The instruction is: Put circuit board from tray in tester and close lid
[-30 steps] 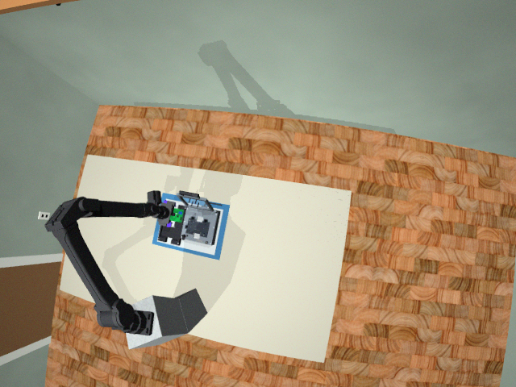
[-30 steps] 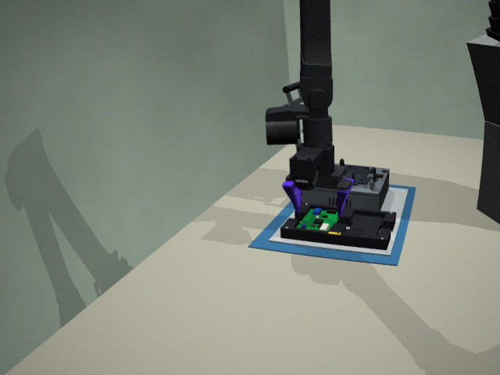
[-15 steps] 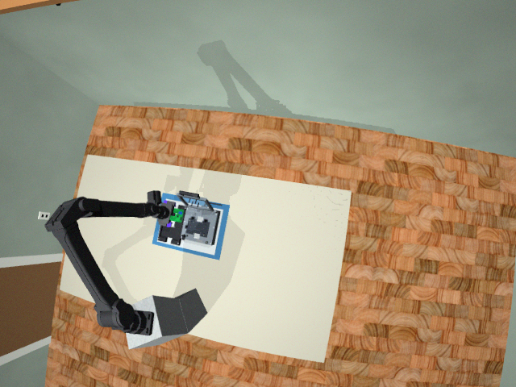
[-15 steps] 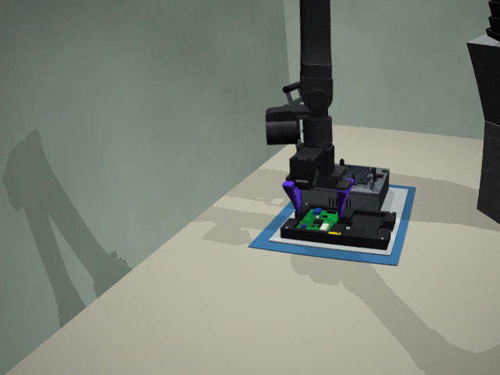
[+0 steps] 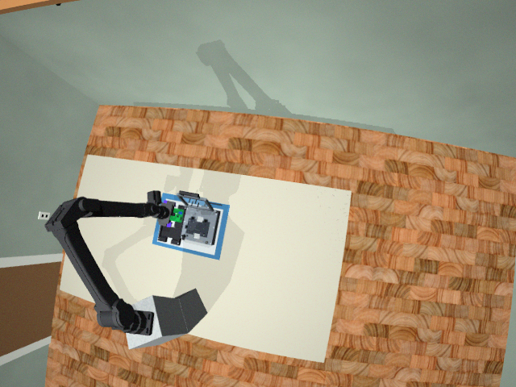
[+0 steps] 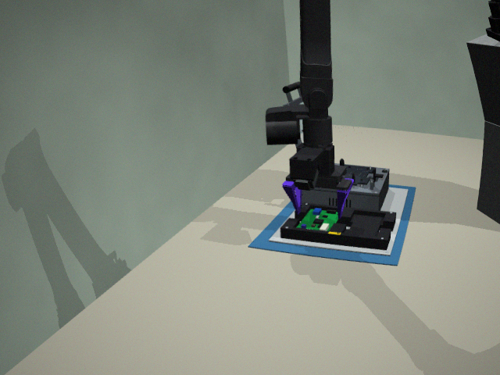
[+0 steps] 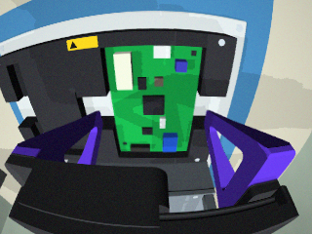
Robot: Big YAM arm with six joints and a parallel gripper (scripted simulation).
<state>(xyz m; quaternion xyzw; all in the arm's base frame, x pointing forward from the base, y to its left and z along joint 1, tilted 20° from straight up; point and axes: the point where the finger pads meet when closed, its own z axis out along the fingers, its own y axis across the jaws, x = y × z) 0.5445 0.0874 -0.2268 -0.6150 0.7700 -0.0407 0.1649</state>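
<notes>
My hand is 20 mm above the green circuit board. Round my hand: tester (40 mm behind, 130 mm to the right, 70 mm above); then tester lid (50 mm ahead, 180 mm to the right, 140 mm above); then tester plate (70 mm behind, 150 mm to the right, 30 mm above).
</notes>
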